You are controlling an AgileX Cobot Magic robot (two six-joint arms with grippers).
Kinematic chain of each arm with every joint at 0, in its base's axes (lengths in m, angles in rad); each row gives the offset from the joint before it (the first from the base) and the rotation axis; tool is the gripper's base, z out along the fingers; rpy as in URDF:
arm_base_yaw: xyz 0 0 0.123 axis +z
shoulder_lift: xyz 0 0 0 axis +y
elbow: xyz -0.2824 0 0.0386 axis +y
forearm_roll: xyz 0.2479 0 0.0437 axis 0.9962 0 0.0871
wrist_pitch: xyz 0 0 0 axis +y
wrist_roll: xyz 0.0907 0 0.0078 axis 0.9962 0 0.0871
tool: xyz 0 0 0 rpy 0 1.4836 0
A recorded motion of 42 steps. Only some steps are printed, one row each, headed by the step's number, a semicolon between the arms.
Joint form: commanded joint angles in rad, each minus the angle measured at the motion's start. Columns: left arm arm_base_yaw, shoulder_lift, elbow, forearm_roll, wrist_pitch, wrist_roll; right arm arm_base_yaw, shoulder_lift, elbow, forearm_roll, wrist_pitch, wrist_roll.
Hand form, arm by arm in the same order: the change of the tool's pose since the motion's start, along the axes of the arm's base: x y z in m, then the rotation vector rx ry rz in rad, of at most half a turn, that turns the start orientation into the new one. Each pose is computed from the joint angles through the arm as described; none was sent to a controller.
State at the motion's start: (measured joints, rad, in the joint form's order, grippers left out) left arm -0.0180 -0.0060 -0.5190 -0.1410 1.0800 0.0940; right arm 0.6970 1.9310 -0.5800 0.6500 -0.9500 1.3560
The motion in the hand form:
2: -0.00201 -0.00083 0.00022 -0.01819 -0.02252 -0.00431; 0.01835 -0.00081 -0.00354 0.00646 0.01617 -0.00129
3: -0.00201 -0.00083 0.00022 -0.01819 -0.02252 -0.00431; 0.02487 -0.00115 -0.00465 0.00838 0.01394 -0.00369
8: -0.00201 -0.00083 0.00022 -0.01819 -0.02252 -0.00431; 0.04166 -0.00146 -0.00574 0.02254 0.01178 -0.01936
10: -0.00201 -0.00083 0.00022 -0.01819 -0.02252 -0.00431; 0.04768 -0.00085 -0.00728 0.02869 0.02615 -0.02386
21: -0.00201 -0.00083 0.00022 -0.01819 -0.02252 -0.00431; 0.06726 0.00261 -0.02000 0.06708 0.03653 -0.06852
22: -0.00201 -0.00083 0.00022 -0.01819 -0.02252 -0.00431; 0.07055 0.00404 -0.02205 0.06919 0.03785 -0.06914
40: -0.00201 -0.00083 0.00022 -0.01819 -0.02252 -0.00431; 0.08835 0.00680 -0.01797 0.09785 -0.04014 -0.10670
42: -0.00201 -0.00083 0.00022 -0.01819 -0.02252 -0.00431; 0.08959 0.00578 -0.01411 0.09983 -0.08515 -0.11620
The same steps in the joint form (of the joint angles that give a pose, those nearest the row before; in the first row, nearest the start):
2: -0.0020 -0.0160 0.0020 -0.0120 -0.0100 -0.0080; -0.0520 0.0340 -0.0590 -0.0470 0.0450 0.0060
3: -0.0020 -0.0160 0.0020 -0.0120 -0.0100 -0.0080; -0.0680 0.0480 -0.0800 -0.0610 0.0510 0.0080
8: -0.0020 -0.0160 0.0020 -0.0120 -0.0100 -0.0080; -0.1030 0.0780 -0.1390 -0.0780 0.0760 0.0120
10: -0.0020 -0.0160 0.0020 -0.0120 -0.0100 -0.0080; -0.1140 0.0900 -0.1640 -0.0800 0.1020 0.0130
21: -0.0020 -0.0160 0.0020 -0.0120 -0.0100 -0.0080; -0.1340 0.1680 -0.2490 -0.0640 0.1120 0.0450
22: -0.0020 -0.0160 0.0020 -0.0120 -0.0100 -0.0080; -0.1360 0.1810 -0.2650 -0.0650 0.1160 0.0460
40: -0.0020 -0.0160 0.0020 -0.0120 -0.0100 -0.0080; -0.1470 0.2180 -0.3360 -0.0460 0.0620 0.0470
42: -0.0020 -0.0160 0.0020 -0.0120 -0.0100 -0.0080; -0.1470 0.2180 -0.3360 -0.0450 0.0160 0.0470

